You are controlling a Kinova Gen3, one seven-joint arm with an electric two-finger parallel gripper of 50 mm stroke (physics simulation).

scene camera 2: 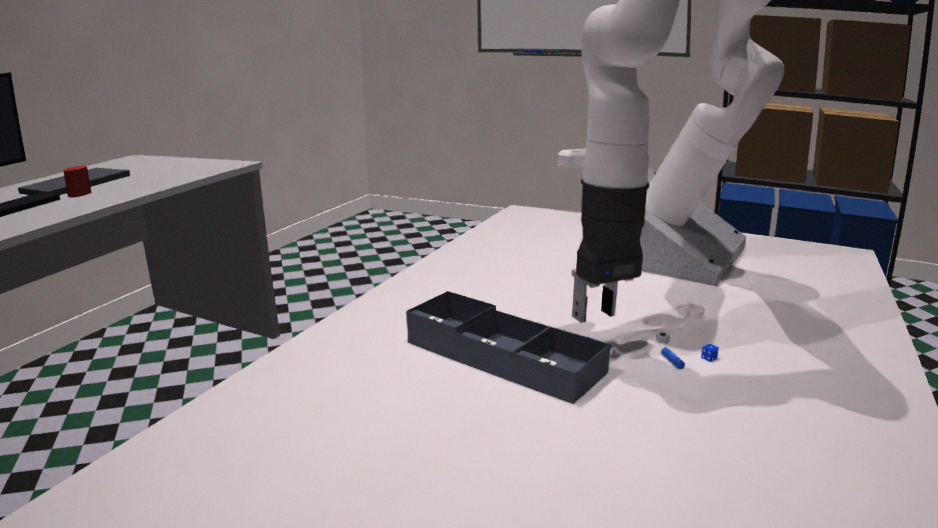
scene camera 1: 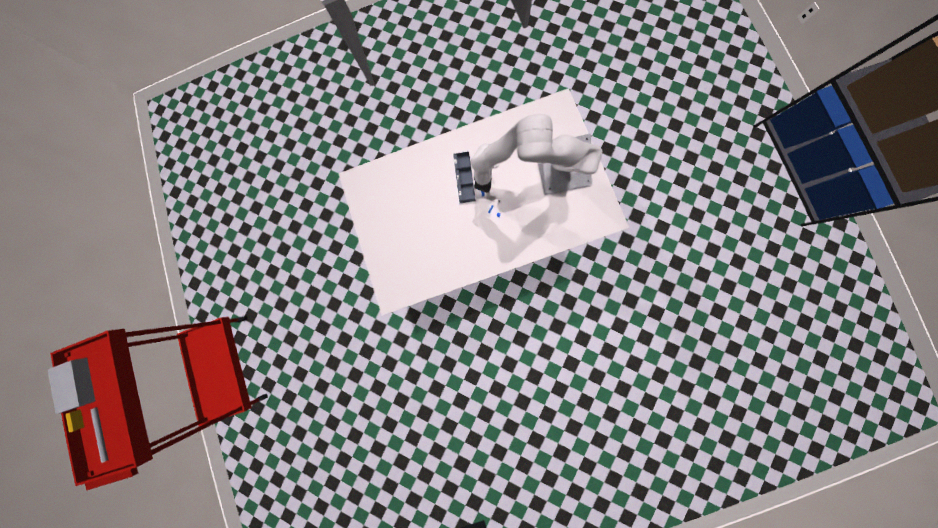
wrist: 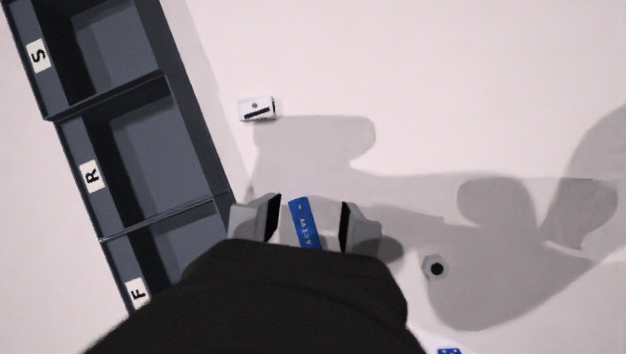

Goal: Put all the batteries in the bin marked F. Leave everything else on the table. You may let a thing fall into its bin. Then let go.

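Places are measured from the arm's base along level axes (x down, y left, z ahead), in metres.
Where they show: gripper, fingertip midpoint: (scene camera 2: 593, 316) (wrist: 309, 215); arm's base, link origin: (scene camera 2: 663, 209).
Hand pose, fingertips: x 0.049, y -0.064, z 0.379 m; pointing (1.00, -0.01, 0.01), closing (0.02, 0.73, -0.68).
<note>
Each offset is from my fingertips to the top centre of the thing. "pt": to the spot under its first point.
A blue battery with pale lettering @(dy +0.011, dx +0.027, dz +0.015 m) (wrist: 301, 212) (scene camera 1: 483, 194) lies on the table beside the bin row; in scene camera 2 a small blue part of it (scene camera 2: 612, 348) shows past the bin corner. A slim blue cylinder, apparently another battery @(dy +0.107, dx +0.031, dz +0.016 m) (scene camera 1: 490, 209) (scene camera 2: 672, 357), lies farther from the bins. Bin F (wrist: 118, 264) (scene camera 2: 548, 377) is the end compartment nearest the blue pieces; my gripper body hides part of its inside in the wrist view. My gripper (wrist: 309, 215) (scene camera 2: 594, 303) is open above the table, its fingers either side of the lettered battery in the wrist view, holding nothing.
A grey nut @(dy +0.090, dx +0.033, dz -0.040 m) (wrist: 435, 267) (scene camera 2: 662, 337) and a blue die @(dy +0.154, dx +0.026, dz -0.004 m) (scene camera 2: 709, 352) (scene camera 1: 498, 215) (wrist: 449, 351) are beyond the gripper. A metal sharpener @(dy -0.081, dx +0.030, dz -0.014 m) (wrist: 256, 108) lies beside bin R @(pt dy -0.131, dx +0.007, dz +0.093 m) (wrist: 77, 150). Bin S @(pt dy -0.210, dx +0.000, dz +0.066 m) (wrist: 25, 30) is at the row's other end.
</note>
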